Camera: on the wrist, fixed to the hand. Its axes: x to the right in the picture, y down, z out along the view.
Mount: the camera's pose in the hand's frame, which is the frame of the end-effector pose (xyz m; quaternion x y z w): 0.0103 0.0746 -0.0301 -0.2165 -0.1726 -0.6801 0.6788
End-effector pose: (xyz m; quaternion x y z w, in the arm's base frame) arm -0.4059 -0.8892 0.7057 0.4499 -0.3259 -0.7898 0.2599
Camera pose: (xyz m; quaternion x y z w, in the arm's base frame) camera -0.3754 -0.9536 0.7445 -0.3345 -0.2109 0.8611 0.3196
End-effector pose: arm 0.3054 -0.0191 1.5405 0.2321 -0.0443 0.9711 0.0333
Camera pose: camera 0.2764 -0.0897 1.5132 0.3481 -0.0882 0.5869 0.7257
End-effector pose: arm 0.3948 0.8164 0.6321 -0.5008 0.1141 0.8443 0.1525
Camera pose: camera 0.3868 0.7383 0.6118 -0.3048 -0.4723 0.5806 0.5890
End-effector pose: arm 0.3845 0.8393 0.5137 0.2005 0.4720 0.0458 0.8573
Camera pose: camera 0.3735 0.9194 0.5202 -0.3626 0.2989 -0.4844 0.7380
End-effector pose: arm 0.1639 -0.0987 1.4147 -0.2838 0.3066 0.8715 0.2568
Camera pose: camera 0.1204 -0.1671 1.4174 -0.3063 -0.2179 0.5323 0.7585
